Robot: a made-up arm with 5 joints. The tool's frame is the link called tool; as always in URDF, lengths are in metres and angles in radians. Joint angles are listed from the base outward. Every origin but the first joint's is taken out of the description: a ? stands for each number. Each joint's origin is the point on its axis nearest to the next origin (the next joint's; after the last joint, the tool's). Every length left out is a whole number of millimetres.
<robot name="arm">
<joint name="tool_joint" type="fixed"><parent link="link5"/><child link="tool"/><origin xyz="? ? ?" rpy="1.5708 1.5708 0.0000"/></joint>
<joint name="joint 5" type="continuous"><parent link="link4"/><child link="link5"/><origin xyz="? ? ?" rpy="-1.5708 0.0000 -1.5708"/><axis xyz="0 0 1"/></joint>
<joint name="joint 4" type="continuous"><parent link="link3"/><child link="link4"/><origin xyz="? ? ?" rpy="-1.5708 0.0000 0.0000"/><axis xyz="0 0 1"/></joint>
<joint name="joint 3" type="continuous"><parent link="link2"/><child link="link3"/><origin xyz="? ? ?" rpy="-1.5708 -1.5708 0.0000"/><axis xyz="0 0 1"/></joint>
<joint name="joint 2" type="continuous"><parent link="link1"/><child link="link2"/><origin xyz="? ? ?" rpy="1.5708 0.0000 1.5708"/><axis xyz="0 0 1"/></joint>
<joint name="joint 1" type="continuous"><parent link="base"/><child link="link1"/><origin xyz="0.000 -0.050 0.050" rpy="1.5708 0.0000 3.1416"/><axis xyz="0 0 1"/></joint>
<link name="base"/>
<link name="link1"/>
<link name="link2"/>
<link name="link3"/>
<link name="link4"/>
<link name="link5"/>
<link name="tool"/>
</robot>
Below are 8 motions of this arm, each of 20 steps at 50 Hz.
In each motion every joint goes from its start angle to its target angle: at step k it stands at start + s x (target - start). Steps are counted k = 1, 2, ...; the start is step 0. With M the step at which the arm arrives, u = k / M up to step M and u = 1 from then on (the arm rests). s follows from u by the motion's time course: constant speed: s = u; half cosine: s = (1 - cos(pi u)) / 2; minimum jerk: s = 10 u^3 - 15 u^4 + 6 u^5.
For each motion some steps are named. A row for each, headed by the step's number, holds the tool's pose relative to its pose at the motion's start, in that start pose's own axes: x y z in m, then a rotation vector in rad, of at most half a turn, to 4 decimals.
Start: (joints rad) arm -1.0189 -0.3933 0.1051 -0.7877 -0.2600
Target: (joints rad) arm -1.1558 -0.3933 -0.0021 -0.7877 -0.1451
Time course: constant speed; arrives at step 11
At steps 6, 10, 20:
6: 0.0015 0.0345 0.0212 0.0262 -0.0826 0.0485
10: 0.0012 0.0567 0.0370 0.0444 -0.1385 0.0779
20: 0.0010 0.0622 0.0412 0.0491 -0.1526 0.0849

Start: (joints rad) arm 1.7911 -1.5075 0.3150 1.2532 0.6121
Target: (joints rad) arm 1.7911 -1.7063 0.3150 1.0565 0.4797
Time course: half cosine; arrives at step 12
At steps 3, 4, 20:
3: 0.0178 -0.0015 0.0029 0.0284 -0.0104 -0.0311
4: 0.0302 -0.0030 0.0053 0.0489 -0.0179 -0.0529
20: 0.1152 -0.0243 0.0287 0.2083 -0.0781 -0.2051

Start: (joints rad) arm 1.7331 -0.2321 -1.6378 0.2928 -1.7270
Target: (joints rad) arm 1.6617 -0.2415 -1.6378 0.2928 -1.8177
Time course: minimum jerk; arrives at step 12
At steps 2, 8, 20:
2: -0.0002 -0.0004 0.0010 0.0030 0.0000 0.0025
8: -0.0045 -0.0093 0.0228 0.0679 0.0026 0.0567
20: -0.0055 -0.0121 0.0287 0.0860 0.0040 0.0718

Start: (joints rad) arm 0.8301 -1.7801 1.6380 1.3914 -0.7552
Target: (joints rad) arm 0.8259 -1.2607 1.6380 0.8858 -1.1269
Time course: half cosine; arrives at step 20
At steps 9, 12, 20:
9: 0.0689 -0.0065 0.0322 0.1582 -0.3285 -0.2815
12: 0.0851 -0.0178 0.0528 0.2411 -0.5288 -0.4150
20: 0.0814 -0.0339 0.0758 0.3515 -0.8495 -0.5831

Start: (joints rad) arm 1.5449 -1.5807 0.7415 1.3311 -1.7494
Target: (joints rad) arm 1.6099 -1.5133 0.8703 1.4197 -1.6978
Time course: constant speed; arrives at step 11
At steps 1, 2, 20:
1: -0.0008 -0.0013 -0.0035 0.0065 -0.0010 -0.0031
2: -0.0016 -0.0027 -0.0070 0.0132 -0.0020 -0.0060
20: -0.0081 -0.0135 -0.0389 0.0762 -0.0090 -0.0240

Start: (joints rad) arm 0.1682 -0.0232 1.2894 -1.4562 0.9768
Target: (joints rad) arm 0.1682 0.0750 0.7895 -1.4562 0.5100
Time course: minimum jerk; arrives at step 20
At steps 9, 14, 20:
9: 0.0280 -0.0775 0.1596 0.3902 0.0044 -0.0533
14: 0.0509 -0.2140 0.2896 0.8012 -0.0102 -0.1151
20: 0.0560 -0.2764 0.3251 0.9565 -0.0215 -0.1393

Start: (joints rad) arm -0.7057 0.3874 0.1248 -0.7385 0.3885
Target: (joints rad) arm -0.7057 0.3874 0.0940 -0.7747 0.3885
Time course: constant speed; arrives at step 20
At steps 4, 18, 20:
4: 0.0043 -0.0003 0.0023 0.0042 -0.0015 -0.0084
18: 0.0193 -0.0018 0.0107 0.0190 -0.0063 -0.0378
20: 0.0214 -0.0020 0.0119 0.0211 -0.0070 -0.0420

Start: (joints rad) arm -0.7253 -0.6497 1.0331 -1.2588 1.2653
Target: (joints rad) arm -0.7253 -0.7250 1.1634 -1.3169 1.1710
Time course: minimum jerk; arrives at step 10
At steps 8, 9, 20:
8: -0.0320 0.0252 -0.0227 -0.0198 0.0146 0.0646
9: -0.0336 0.0264 -0.0240 -0.0210 0.0153 0.0676
20: -0.0338 0.0266 -0.0242 -0.0212 0.0154 0.0681

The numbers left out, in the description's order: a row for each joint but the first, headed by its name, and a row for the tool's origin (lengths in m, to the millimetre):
tool: 0.320 -0.110 0.000
joint 5: -0.070 -0.090 0.000
joint 4: -0.030 -0.250 0.000
joint 3: 0.020 -0.320 0.000
joint 2: -0.020 -0.060 0.000

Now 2 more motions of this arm.
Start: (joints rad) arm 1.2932 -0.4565 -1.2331 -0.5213 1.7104
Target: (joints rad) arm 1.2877 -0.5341 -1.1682 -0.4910 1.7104
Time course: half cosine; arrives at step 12
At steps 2, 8, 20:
2: -0.0034 0.0013 -0.0012 -0.0004 0.0022 0.0048
8: -0.0385 0.0134 -0.0120 -0.0024 0.0237 0.0541
20: -0.0518 0.0173 -0.0152 -0.0024 0.0314 0.0724

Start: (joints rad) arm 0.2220 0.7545 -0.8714 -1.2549 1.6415
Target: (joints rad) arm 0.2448 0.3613 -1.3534 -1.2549 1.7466
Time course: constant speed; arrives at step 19
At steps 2, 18, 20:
2: -0.0018 -0.0024 0.0156 0.0439 0.0304 0.0129
18: 0.0321 -0.0516 0.0938 0.3691 0.3212 0.0765
20: 0.0367 -0.0557 0.0952 0.3876 0.3419 0.0780

